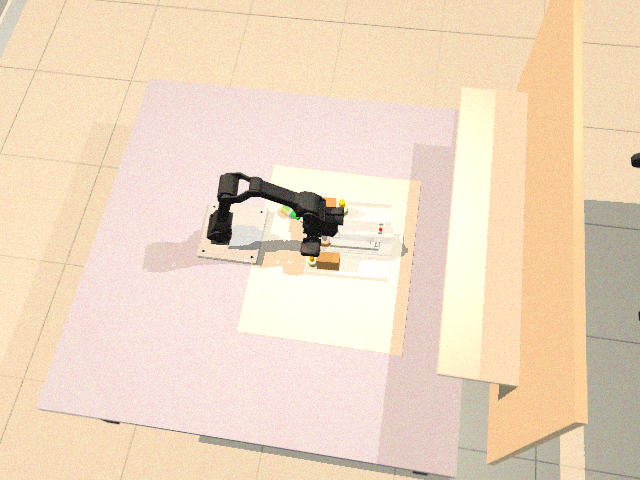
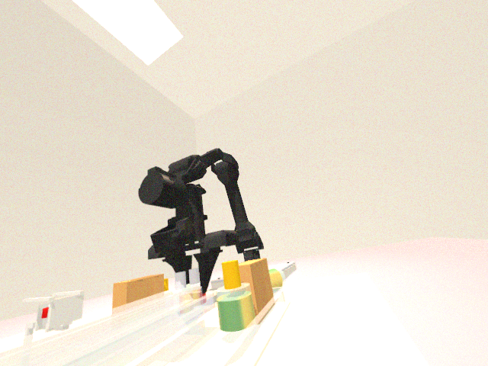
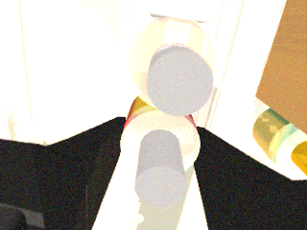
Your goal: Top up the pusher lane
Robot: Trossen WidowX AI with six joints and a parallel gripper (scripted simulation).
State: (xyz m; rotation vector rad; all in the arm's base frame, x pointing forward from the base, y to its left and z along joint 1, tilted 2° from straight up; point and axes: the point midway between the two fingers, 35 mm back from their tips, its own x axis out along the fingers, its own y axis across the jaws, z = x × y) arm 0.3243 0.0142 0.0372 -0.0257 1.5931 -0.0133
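My gripper tip is 150 mm short of the clear lane rack, 30 mm to the right of it and 10 mm above it. From my gripper tip the other things lie so: red marker 220 mm ahead, 40 mm to the left, 40 mm above; tall shelf wall 620 mm ahead, 370 mm above, 50 mm to the right.
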